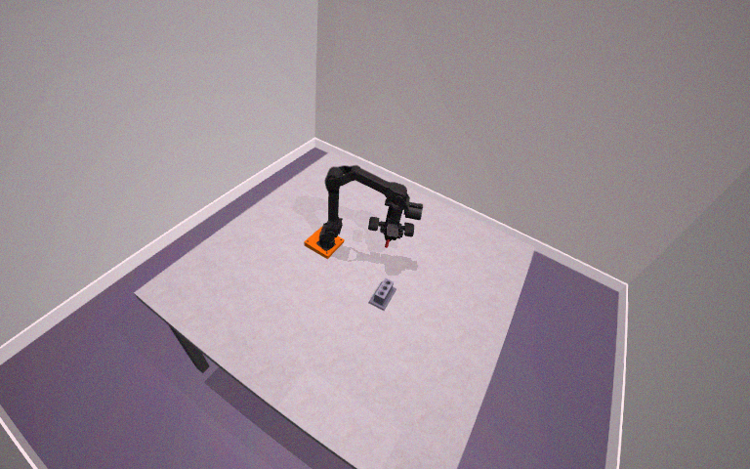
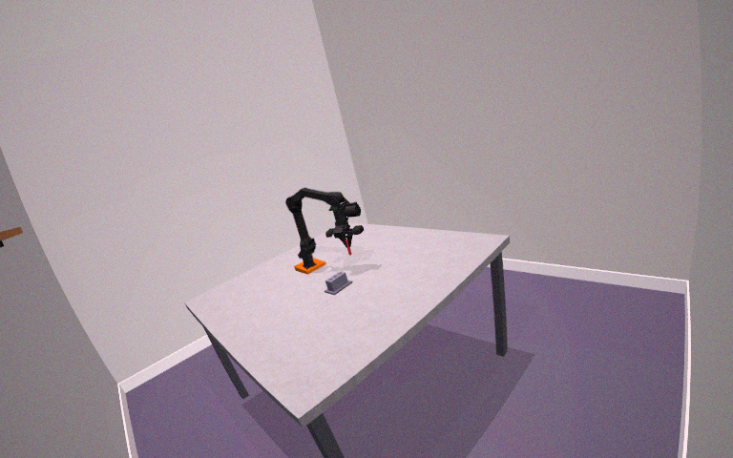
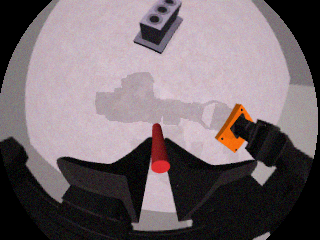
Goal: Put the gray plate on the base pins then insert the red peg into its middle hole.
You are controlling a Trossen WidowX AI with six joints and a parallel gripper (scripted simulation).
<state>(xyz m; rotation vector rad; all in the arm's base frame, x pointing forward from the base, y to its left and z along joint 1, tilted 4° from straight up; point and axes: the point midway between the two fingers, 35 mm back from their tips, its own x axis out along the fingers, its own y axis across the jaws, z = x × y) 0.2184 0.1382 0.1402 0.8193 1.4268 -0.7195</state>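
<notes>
Now: gripper tip 13 cm short of the gray plate, 17 cm to the left of it and 6 cm above it. Round my gripper tip: dark flat base: 13 cm ahead, 17 cm to the right, 10 cm below; red peg: right at my gripper tip.
</notes>
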